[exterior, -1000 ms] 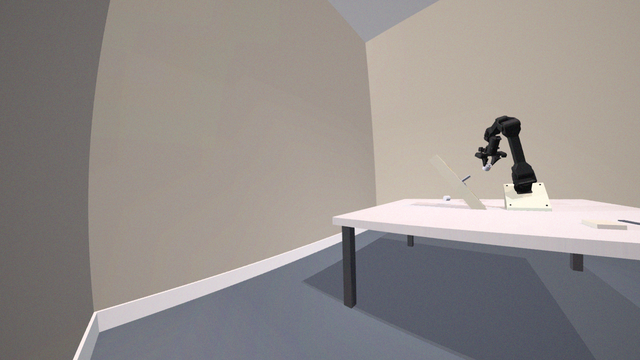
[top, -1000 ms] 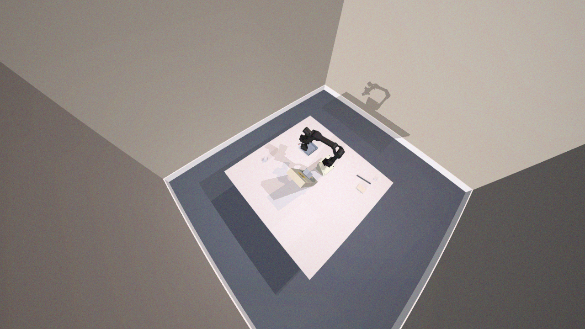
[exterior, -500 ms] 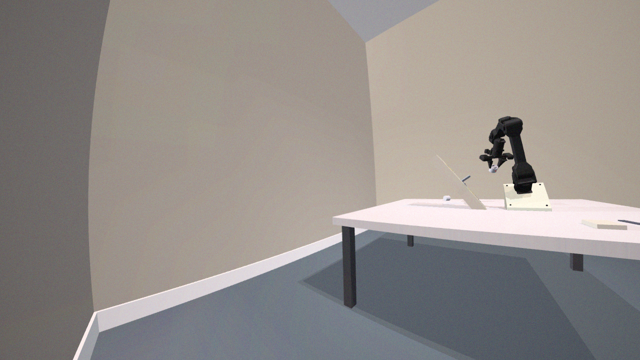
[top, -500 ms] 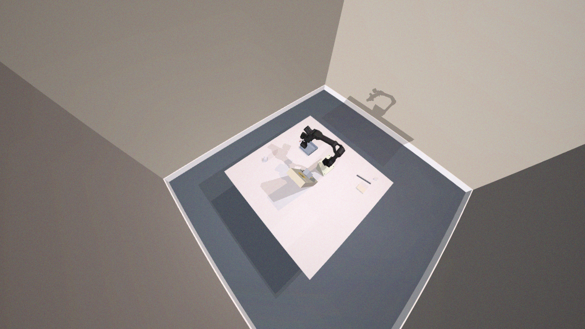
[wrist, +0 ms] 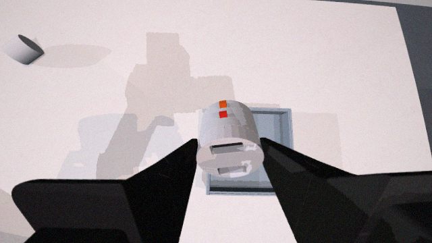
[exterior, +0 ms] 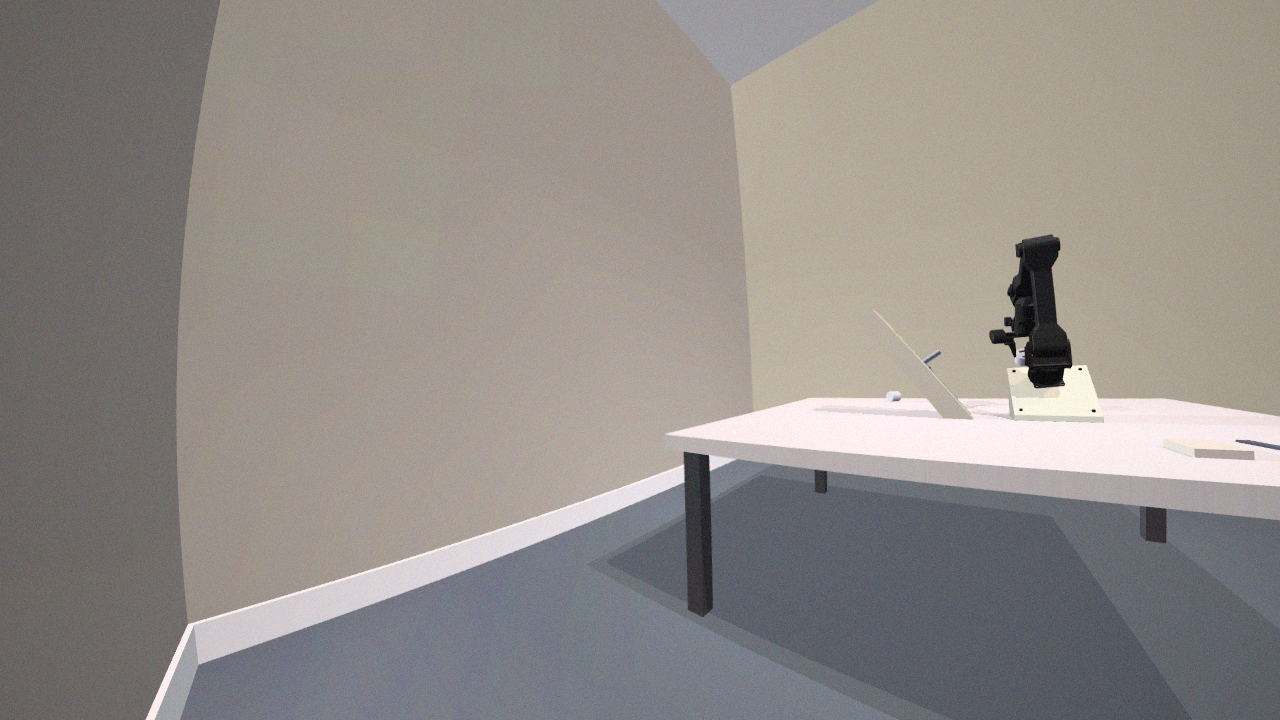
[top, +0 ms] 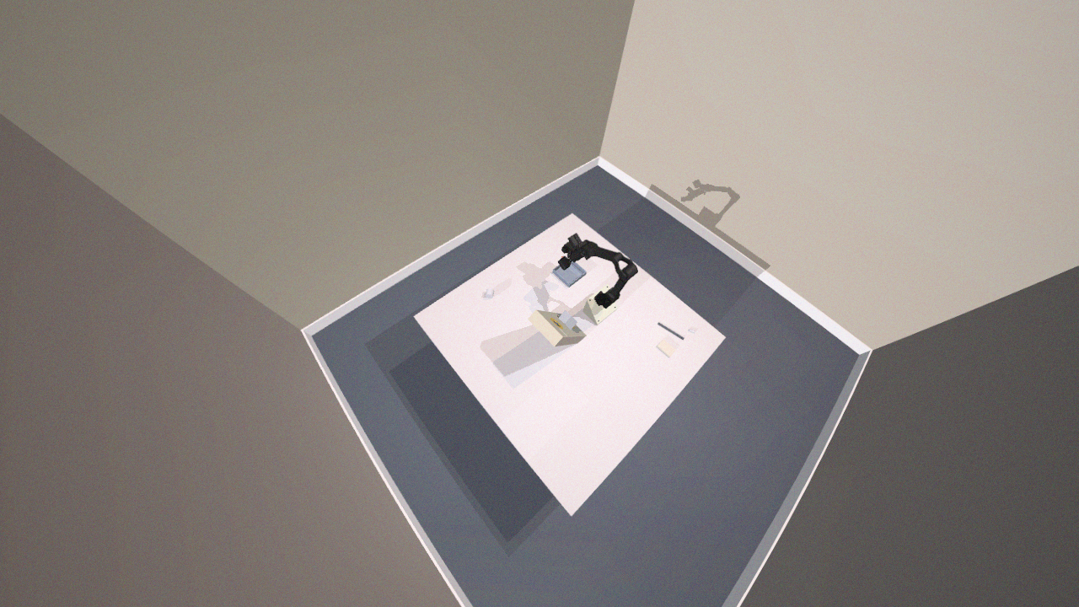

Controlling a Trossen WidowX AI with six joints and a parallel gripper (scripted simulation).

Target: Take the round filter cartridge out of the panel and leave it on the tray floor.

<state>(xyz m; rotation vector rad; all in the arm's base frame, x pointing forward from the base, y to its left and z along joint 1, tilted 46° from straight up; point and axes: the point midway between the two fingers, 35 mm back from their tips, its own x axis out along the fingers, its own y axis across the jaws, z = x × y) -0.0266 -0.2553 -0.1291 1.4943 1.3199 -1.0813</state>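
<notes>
Right now the grey-blue tray is 160 mm below my gripper tip, 50 mm behind it and 10 mm to the left of it. Round my gripper tip: grey round filter cartridge (right at my gripper tip); beige service panel (340 mm ahead, 270 mm to the left, 10 mm above); pale blue bracket (290 mm ahead, 270 mm to the left, 10 mm below).
</notes>
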